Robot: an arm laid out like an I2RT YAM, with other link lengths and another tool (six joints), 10 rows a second.
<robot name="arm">
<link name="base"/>
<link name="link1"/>
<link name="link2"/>
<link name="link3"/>
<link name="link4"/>
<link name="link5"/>
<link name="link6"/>
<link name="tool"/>
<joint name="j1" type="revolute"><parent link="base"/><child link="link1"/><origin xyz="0 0 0.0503"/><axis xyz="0 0 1"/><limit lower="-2.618" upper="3.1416"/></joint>
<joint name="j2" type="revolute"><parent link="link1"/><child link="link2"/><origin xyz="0.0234 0.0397 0.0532" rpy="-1.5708 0 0"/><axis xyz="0 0 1"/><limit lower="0" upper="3.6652"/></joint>
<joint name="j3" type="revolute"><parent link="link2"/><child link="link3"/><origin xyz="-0.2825 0 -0.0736" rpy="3.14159 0 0"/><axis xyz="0 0 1"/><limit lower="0" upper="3.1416"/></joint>
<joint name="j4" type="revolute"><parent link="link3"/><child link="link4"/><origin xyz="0.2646 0.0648 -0.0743"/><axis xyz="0 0 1"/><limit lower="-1.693" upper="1.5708"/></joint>
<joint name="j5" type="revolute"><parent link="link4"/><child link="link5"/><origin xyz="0.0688 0.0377 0.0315" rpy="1.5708 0 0"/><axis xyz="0 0 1"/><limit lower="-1.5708" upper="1.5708"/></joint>
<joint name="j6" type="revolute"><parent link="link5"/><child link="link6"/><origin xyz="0.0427 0 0.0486" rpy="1.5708 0 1.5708"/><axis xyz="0 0 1"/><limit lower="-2.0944" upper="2.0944"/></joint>
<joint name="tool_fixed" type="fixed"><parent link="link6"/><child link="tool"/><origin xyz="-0.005 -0.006 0.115" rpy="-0.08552 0 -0.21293"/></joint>
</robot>
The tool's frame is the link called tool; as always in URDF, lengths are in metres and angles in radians.
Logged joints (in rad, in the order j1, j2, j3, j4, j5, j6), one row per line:
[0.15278 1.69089 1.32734 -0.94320 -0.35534 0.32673]
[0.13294 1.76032 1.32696 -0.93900 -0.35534 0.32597]
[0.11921 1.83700 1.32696 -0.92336 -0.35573 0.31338]
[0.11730 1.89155 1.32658 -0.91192 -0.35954 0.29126]
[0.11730 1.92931 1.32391 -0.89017 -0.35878 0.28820]
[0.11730 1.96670 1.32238 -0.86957 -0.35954 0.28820]
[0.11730 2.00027 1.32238 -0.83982 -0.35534 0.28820]
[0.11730 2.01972 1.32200 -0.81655 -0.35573 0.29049]
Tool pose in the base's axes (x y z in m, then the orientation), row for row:
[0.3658 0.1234 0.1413 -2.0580 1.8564 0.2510]
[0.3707 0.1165 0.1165 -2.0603 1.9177 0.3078]
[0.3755 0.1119 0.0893 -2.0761 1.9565 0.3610]
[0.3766 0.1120 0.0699 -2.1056 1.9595 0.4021]
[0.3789 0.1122 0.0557 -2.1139 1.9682 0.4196]
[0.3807 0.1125 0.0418 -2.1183 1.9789 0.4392]
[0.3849 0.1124 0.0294 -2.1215 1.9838 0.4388]
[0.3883 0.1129 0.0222 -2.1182 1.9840 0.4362]
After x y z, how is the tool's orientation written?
As a rotation vector, in radians.
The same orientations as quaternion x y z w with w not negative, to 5 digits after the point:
[-0.72765 0.65637 0.08875 0.17838]
[-0.71892 0.66916 0.10740 0.15445]
[-0.71562 0.67439 0.12443 0.13266]
[-0.71990 0.66995 0.13748 0.11838]
[-0.71978 0.67017 0.14287 0.11125]
[-0.71853 0.67125 0.14898 0.10465]
[-0.71846 0.67183 0.14860 0.10188]
[-0.71789 0.67241 0.14783 0.10319]

